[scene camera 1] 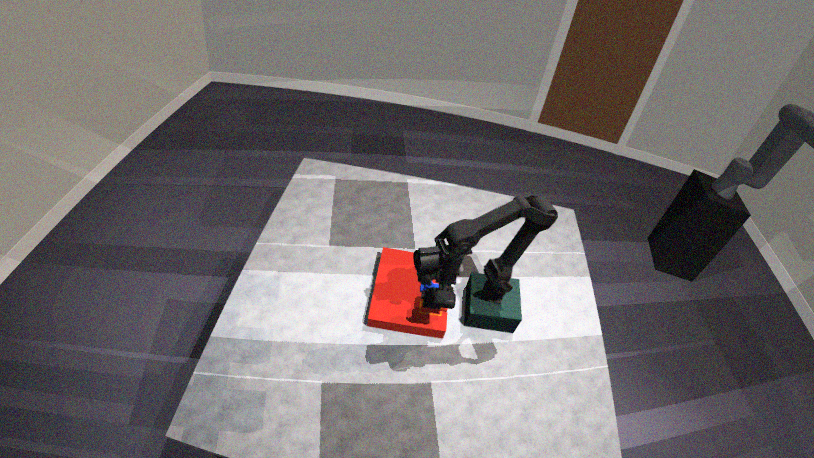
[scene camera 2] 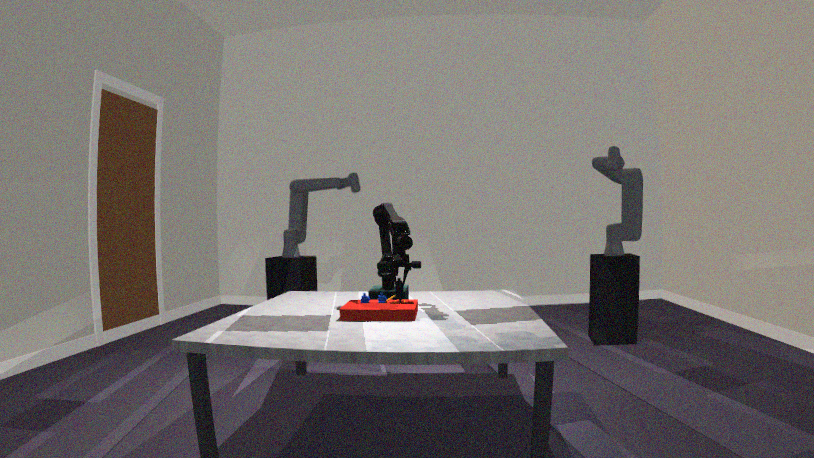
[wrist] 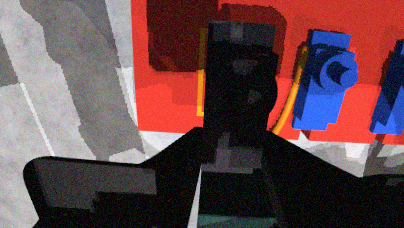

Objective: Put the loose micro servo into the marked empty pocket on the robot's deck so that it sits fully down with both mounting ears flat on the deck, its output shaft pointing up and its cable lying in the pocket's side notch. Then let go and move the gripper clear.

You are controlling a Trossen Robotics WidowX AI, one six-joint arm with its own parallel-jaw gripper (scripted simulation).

Labels:
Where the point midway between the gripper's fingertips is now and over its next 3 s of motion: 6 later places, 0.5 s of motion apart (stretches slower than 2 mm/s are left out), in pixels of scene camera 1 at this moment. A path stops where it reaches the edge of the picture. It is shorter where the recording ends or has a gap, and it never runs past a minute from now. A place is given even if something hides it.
My gripper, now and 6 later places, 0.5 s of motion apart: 439, 296; 439, 299; 438, 301; 437, 302; 437, 305; 436, 307; 437, 306

